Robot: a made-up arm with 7 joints. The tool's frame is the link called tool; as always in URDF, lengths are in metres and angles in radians. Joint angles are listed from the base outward. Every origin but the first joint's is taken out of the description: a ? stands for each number. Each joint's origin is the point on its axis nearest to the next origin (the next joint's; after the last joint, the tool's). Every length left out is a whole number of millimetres.
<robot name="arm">
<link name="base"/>
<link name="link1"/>
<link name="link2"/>
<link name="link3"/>
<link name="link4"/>
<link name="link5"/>
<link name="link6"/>
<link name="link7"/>
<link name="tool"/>
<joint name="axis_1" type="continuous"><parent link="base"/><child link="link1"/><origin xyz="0.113 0 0.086" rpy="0 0 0"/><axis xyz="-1 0 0"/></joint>
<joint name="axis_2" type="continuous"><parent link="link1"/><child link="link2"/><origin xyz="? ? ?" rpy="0 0 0"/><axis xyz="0 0 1"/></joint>
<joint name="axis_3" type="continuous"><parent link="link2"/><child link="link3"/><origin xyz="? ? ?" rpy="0 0 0"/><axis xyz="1 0 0"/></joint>
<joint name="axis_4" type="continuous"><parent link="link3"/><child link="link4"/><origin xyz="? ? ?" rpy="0 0 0"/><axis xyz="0 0 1"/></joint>
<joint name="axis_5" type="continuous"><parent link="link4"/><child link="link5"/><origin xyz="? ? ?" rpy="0 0 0"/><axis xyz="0 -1 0"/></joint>
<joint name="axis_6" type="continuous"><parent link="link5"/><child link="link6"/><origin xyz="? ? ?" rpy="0 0 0"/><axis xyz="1 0 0"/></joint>
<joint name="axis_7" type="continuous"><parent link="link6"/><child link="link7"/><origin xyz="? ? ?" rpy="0 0 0"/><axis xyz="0 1 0"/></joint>
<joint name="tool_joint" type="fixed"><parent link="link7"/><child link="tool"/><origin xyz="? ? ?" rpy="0 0 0"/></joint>
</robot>
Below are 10 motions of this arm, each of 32 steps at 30 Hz.
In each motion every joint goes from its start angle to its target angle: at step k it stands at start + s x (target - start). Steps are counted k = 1, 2, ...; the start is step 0. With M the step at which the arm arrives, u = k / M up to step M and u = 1 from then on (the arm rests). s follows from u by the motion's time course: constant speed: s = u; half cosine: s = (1 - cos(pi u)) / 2; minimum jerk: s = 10 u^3 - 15 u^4 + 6 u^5.
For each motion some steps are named. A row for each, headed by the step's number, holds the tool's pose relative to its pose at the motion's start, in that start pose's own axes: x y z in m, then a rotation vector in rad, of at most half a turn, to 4 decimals.
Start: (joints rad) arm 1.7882 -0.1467 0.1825 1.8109 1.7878 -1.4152 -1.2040
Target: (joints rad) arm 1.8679 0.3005 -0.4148 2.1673 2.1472 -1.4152 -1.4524
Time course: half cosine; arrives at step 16
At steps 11, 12, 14, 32:
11: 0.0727 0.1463 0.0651 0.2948 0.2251 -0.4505
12: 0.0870 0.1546 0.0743 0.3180 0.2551 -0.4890
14: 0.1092 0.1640 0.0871 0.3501 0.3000 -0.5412
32: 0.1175 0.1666 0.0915 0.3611 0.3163 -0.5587

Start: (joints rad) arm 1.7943 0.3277 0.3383 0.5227 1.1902 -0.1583 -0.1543
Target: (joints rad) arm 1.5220 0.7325 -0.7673 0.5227 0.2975 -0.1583 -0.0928
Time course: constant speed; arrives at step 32
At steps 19, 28, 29, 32:
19: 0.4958 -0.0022 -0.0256 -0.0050 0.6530 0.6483
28: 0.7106 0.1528 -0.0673 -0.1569 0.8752 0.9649
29: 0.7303 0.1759 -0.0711 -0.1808 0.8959 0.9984
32: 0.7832 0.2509 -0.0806 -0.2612 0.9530 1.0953

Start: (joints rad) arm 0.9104 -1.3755 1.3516 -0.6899 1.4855 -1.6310 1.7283
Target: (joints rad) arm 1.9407 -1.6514 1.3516 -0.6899 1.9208 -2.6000 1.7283
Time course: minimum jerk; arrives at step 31
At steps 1, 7, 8, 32:
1: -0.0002 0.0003 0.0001 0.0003 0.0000 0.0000
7: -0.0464 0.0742 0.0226 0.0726 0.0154 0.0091
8: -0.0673 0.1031 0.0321 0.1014 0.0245 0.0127
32: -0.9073 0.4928 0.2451 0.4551 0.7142 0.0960

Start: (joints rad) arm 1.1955 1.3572 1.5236 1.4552 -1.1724 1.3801 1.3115
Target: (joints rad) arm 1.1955 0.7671 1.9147 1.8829 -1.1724 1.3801 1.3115
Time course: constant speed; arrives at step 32
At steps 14, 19, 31, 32:
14: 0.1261 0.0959 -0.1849 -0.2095 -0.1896 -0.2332
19: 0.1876 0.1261 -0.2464 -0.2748 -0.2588 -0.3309
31: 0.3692 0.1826 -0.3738 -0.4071 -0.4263 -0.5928
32: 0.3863 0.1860 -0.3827 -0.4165 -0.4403 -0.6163

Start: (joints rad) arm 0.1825 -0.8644 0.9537 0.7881 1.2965 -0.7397 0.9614
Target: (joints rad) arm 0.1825 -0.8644 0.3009 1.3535 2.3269 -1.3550 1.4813
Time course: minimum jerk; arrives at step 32
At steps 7, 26, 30, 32:
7: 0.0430 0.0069 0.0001 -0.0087 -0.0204 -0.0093
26: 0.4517 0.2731 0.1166 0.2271 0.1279 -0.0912
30: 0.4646 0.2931 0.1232 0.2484 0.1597 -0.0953
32: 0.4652 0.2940 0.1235 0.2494 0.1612 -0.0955

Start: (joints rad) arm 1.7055 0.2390 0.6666 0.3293 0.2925 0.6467 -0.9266
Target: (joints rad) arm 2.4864 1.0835 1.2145 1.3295 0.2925 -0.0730 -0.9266
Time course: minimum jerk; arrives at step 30
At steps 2, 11, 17, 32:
2: 0.0031 -0.0014 -0.0008 0.0012 0.0039 0.0018
11: 0.2565 -0.1214 -0.1161 0.1307 0.3540 0.1415
17: 0.4074 -0.2567 -0.3077 0.3450 0.7267 0.2104
32: 0.3308 -0.3459 -0.3683 0.5489 0.9054 0.1235

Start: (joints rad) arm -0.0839 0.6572 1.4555 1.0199 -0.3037 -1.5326 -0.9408
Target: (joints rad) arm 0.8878 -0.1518 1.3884 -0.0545 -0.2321 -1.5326 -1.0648
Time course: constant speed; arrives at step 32
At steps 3, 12, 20, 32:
3: 0.0504 -0.0768 0.1671 -0.0182 0.1742 0.0485
12: 0.3424 -0.2682 0.5641 -0.1321 0.6662 0.2112
20: 0.6926 -0.3539 0.7519 -0.3122 1.0475 0.3763
32: 1.1546 -0.3266 0.7642 -0.7235 1.4662 0.6475

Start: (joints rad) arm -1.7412 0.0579 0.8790 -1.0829 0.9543 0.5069 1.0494
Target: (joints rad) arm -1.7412 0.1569 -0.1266 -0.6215 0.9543 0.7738 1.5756
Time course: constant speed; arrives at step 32
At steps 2, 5, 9, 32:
2: 0.0034 -0.0193 0.0046 -0.0472 0.0101 0.0531
5: 0.0098 -0.0466 0.0153 -0.1233 0.0296 0.1297
9: 0.0202 -0.0792 0.0361 -0.2344 0.0634 0.2248
32: 0.0754 -0.1259 0.2539 -1.0468 0.3898 0.5428

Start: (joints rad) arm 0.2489 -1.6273 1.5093 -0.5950 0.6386 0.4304 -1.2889
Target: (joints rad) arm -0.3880 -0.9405 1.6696 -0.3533 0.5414 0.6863 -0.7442
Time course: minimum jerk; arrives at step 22
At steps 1, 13, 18, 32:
1: 0.0005 0.0001 0.0002 -0.0004 0.0011 0.0001
13: 0.3417 0.0821 0.0589 -0.4012 0.7448 -0.1546
18: 0.4484 0.0986 0.0676 -0.6000 1.0016 -0.3613
32: 0.4627 0.0991 0.0700 -0.6300 1.0361 -0.4014

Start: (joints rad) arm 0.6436 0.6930 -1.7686 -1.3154 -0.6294 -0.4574 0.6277
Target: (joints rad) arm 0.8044 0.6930 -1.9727 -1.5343 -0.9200 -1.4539 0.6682
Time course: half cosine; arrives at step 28
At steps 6, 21, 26, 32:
6: 0.0159 0.0187 -0.0286 -0.0774 0.0082 -0.0738
21: 0.1451 0.0622 -0.2448 -0.5864 0.0813 -0.5448
26: 0.1688 0.0555 -0.2840 -0.6754 0.0950 -0.6234
32: 0.1710 0.0547 -0.2877 -0.6838 0.0962 -0.6307

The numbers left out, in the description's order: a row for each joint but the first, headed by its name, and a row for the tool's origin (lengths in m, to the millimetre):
axis_2: 0 -0.05 -0.468
axis_3: 0.202 -0.11 0
axis_4: 0 -0.201 0.034
axis_5: -0.077 -0.487 0
axis_6: -0.353 0 0.092
axis_7: 0 0.26 0.057
tool: -0.007 0 0.105

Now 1 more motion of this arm.
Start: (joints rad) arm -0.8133 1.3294 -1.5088 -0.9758 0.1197 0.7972 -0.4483
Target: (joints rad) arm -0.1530 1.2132 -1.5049 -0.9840 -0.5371 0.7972 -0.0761
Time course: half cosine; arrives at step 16
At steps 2, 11, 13, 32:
2: 0.0200 -0.0026 0.0092 -0.0049 0.0481 0.0027
11: 0.3915 0.0221 0.0161 -0.2380 0.9267 0.0717
13: 0.4442 0.0402 -0.0136 -0.3111 1.0735 0.0826
32: 0.4722 0.0525 -0.0354 -0.3605 1.1594 0.0881

